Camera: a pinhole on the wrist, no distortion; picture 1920 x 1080 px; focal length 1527.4 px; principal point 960.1 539.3 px. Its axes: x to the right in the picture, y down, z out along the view. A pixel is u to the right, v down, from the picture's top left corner.
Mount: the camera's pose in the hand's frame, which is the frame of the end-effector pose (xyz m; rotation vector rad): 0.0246 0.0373 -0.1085 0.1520 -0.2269 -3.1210
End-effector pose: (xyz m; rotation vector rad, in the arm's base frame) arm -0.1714 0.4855 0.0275 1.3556 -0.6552 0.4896
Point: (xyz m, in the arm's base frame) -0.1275 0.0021 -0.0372
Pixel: outside the picture
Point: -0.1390 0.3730 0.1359
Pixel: 245 760
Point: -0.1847 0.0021 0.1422
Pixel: 631 828
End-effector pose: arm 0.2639 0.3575 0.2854 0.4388 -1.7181 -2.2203
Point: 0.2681 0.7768 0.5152
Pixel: 1405 518
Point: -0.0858 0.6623 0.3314
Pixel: 303 1030
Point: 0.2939 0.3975 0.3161
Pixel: 1575 924
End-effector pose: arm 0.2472 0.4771 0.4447 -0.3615 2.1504 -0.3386
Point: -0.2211 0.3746 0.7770
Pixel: behind the camera
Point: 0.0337 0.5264 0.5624
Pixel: behind the camera
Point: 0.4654 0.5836 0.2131
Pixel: 857 328
